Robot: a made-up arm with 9 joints. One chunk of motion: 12 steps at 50 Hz.
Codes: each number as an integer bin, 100 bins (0 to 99) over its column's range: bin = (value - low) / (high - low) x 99, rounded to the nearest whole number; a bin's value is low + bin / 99 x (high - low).
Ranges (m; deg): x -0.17..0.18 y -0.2..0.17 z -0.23..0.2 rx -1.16..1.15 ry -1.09..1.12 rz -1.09..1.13
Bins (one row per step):
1: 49 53 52 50 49 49
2: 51 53 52 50 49 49
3: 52 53 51 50 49 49
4: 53 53 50 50 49 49
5: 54 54 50 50 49 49
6: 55 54 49 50 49 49
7: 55 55 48 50 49 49
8: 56 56 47 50 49 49
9: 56 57 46 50 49 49
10: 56 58 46 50 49 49
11: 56 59 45 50 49 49
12: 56 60 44 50 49 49
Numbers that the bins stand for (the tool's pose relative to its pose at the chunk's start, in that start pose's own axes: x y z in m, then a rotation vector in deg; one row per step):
1: 0.0032 -0.0019 -0.0041 0.01 0.00 0.01
2: 0.0103 -0.0019 -0.0041 0.01 0.00 0.01
3: 0.0138 -0.0019 -0.0085 0.01 0.00 0.01
4: 0.0174 -0.0019 -0.0128 0.01 0.00 0.01
5: 0.0209 0.0018 -0.0128 0.01 0.00 0.01
6: 0.0244 0.0018 -0.0172 0.01 0.00 0.01
7: 0.0244 0.0056 -0.0215 0.01 0.00 0.01
8: 0.0280 0.0093 -0.0259 0.01 0.00 0.01
9: 0.0280 0.0130 -0.0302 0.01 0.00 0.01
10: 0.0280 0.0168 -0.0302 0.01 0.00 0.01
11: 0.0280 0.0205 -0.0345 0.01 0.00 0.01
12: 0.0280 0.0242 -0.0389 0.01 0.00 0.01

